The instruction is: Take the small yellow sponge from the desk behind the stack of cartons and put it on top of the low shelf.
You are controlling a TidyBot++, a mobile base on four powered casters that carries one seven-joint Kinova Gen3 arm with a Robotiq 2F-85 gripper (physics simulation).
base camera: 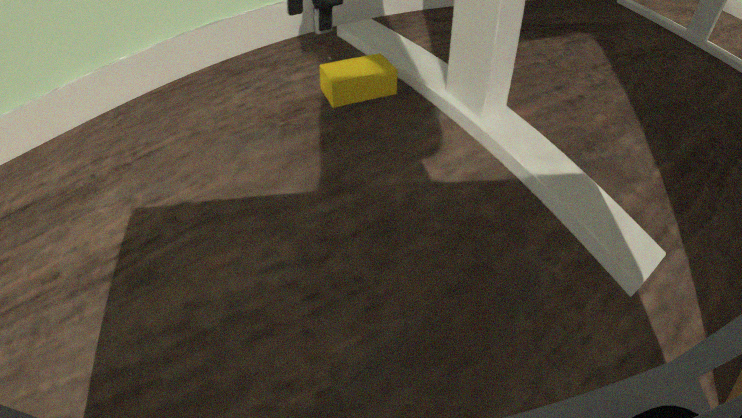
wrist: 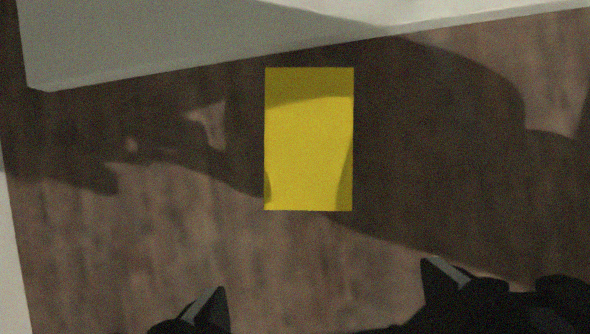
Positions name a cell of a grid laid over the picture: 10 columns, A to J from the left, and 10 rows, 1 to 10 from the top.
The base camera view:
yellow sponge: E2
white desk: G3
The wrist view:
my gripper: F9
yellow sponge: F4
white desk: B2
